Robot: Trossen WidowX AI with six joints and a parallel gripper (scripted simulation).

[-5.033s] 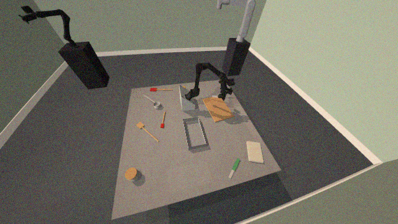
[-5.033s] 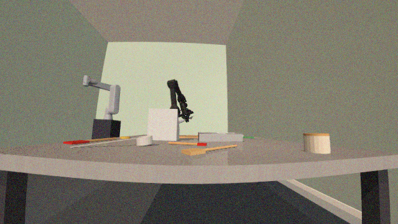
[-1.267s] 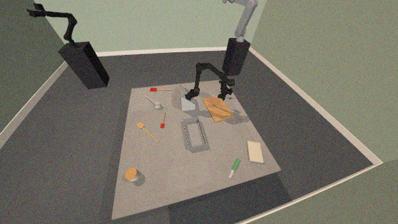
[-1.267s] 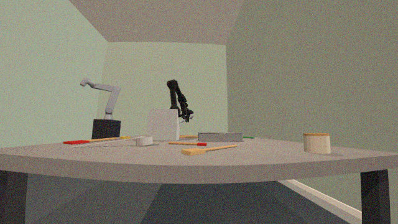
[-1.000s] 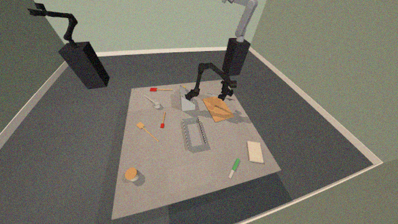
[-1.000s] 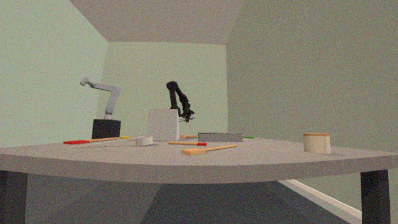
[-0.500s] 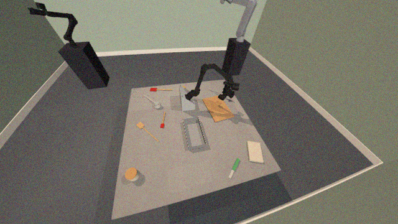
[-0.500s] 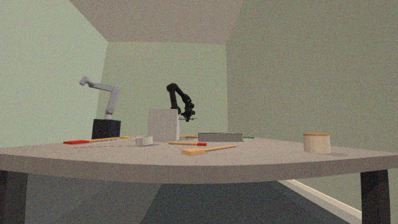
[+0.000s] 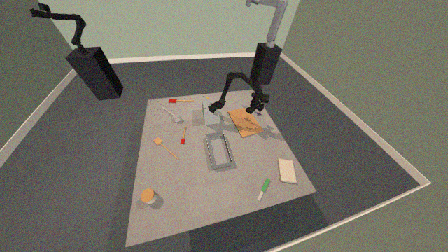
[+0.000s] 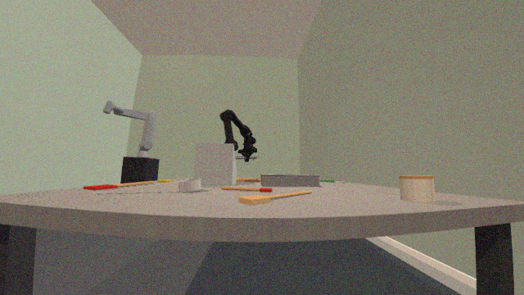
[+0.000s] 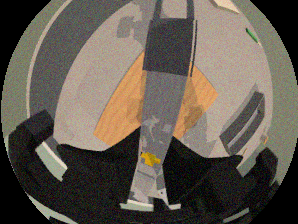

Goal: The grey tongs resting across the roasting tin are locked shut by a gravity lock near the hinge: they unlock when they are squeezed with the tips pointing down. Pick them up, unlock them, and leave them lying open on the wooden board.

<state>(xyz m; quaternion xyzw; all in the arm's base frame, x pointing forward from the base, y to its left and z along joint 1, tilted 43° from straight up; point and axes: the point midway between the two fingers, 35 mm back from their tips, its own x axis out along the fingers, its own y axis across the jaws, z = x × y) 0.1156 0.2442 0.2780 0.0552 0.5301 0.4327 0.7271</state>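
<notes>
Now: gripper tip 30 mm past the wooden board, 30 mm to the left of it and 140 mm above it. Also, from my gripper tip: pale block: 550 mm ahead, 100 mm to the left, 130 mm below; roasting tin: 230 mm ahead, 390 mm to the right, 120 mm below; yellow lock piece: 10 mm behind, 30 mm above.
</notes>
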